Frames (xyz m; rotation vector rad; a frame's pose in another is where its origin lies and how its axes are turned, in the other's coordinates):
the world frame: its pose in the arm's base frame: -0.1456 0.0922 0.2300 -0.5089 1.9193 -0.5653
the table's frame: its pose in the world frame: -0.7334 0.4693 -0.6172 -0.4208 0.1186 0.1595
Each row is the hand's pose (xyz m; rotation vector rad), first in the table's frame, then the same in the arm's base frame.
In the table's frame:
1: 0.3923 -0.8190 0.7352 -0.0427 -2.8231 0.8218
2: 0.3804 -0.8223 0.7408 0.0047 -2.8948 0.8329
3: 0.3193 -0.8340 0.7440 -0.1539 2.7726 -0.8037
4: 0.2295 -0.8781 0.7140 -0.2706 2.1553 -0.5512
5: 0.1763 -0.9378 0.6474 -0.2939 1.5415 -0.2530
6: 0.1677 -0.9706 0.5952 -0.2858 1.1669 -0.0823
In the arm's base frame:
1: 0.1909 0.1950 0.1660 0.3750 -0.5286 0.7355
2: 0.2026 0.1981 0.1720 0.4037 -0.6008 0.7110
3: 0.2416 0.2151 0.2175 0.5582 -0.9695 0.6447
4: 0.2828 0.2114 0.3134 0.7239 -1.6221 0.5067
5: 0.2829 0.1725 0.4100 0.7730 -2.3011 0.3139
6: 0.2602 0.1399 0.4579 0.7621 -2.7098 0.1627

